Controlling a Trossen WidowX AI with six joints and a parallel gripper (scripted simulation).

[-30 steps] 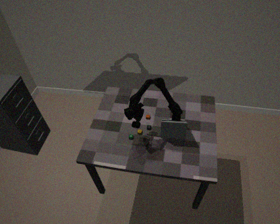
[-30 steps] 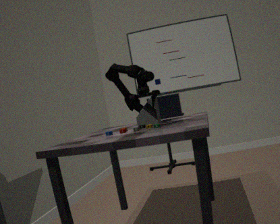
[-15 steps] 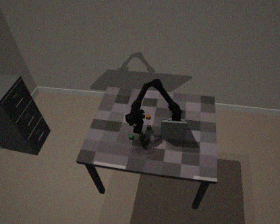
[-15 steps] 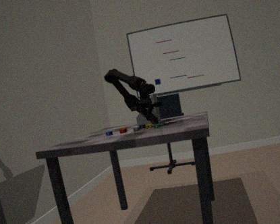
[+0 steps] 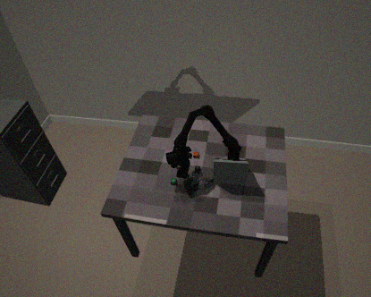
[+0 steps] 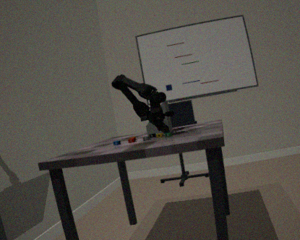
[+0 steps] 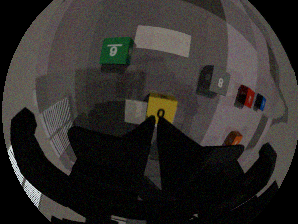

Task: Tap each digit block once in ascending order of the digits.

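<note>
Right now my gripper tip is 20 mm above the yellow block and 10 mm to the left of it. From my gripper tip the other things lie so: green block (60 mm to the left, 60 mm ahead, 20 mm below); then grey block (60 mm to the right, 60 mm ahead, 20 mm below); then red block (150 mm to the right, 70 mm ahead, 20 mm below).
</note>
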